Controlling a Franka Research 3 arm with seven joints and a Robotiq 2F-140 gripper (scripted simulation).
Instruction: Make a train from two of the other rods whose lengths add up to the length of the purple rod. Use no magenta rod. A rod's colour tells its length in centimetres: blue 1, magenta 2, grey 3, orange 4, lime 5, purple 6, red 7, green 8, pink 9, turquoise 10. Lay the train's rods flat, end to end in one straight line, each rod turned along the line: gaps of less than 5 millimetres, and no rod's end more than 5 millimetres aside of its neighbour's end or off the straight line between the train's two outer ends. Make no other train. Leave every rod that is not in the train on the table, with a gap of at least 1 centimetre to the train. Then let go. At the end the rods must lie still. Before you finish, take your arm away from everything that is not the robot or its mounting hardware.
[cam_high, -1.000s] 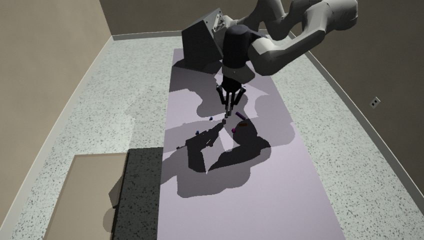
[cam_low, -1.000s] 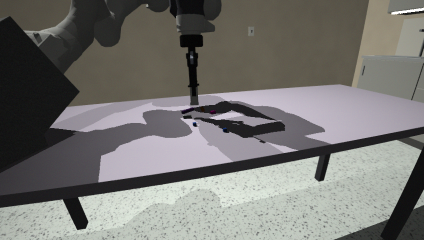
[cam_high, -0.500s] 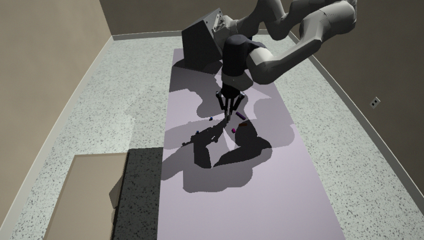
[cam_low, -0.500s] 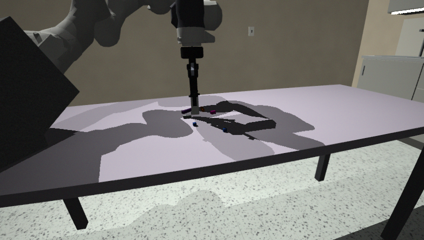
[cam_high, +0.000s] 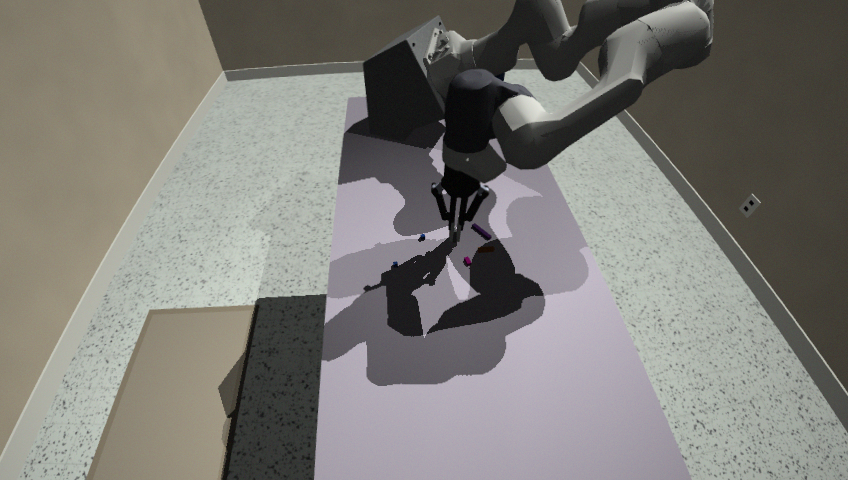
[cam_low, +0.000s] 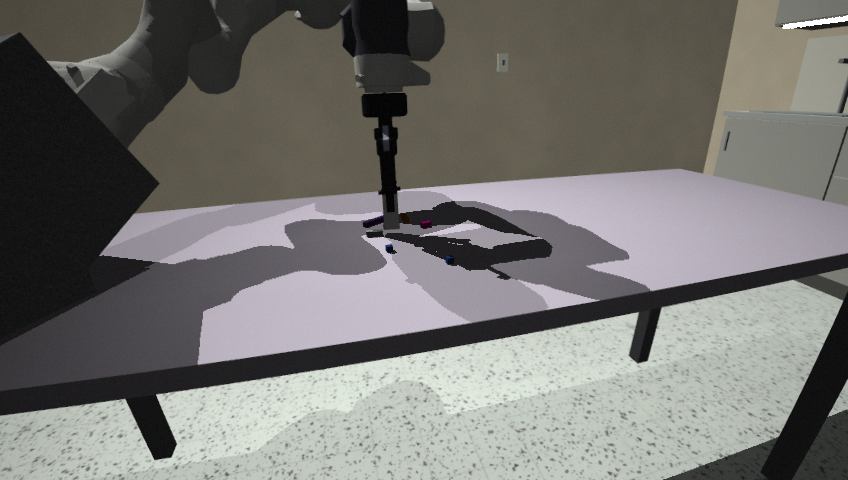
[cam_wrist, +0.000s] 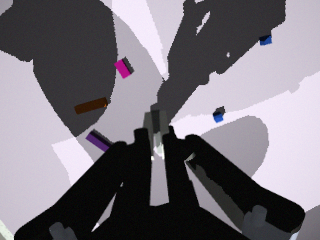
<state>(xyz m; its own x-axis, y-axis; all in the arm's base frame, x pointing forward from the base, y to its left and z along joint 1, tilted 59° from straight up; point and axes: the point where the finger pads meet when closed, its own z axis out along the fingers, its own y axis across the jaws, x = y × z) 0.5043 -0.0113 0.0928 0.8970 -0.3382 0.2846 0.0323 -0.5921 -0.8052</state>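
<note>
Right now my hand is 6 cm short of the magenta rod, 4 cm to the right of it and 4 cm above it. The rest, counted from my hand: purple rod (7 cm to the left, 4 cm below, 4 cm behind); then orange rod (8 cm to the left, 4 cm below, 2 cm ahead).
</note>
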